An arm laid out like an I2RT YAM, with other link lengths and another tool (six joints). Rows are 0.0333 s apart.
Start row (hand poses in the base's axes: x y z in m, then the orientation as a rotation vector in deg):
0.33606 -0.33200 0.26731 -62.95 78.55 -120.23
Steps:
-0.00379 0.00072 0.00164 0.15 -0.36 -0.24
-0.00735 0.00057 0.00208 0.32 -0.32 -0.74
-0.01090 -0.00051 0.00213 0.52 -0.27 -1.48
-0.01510 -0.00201 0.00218 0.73 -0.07 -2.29
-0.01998 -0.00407 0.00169 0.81 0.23 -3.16
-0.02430 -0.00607 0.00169 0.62 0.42 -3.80
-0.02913 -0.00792 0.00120 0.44 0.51 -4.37
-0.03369 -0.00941 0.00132 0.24 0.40 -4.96
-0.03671 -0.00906 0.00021 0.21 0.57 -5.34
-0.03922 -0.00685 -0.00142 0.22 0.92 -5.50
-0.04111 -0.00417 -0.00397 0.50 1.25 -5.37
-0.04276 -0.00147 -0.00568 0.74 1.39 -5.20
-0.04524 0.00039 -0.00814 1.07 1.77 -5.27
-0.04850 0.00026 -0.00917 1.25 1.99 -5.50
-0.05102 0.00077 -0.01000 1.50 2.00 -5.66
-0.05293 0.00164 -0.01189 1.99 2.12 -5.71
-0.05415 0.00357 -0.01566 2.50 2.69 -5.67
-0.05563 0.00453 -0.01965 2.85 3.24 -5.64
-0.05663 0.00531 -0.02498 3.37 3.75 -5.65
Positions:
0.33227 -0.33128 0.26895 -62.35 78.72 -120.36
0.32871 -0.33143 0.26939 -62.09 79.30 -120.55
0.32516 -0.33251 0.26944 -61.72 80.12 -120.87
0.32096 -0.33401 0.26949 -61.49 81.07 -121.18
0.31608 -0.33607 0.26900 -61.40 82.01 -121.63
0.31176 -0.33807 0.26900 -61.39 82.46 -122.20
0.30693 -0.33992 0.26851 -61.29 82.81 -122.73
0.30237 -0.34141 0.26863 -60.95 83.07 -123.36
0.29935 -0.34106 0.26752 -60.97 83.44 -123.60
0.29684 -0.33885 0.26589 -61.31 83.75 -123.60
0.29495 -0.33617 0.26334 -61.67 84.05 -123.16
0.29330 -0.33347 0.26163 -61.82 84.19 -122.78
0.29082 -0.33161 0.25917 -62.11 84.73 -122.41
0.28756 -0.33174 0.25814 -62.19 85.19 -122.33
0.28504 -0.33123 0.25731 -62.02 85.56 -122.21
0.28313 -0.33036 0.25542 -61.94 86.10 -121.74
0.28191 -0.32843 0.25165 -62.44 86.79 -121.06
0.28043 -0.32747 0.24766 -62.97 87.34 -120.54
0.27943 -0.32669 0.24233 -63.36 88.06 -119.90

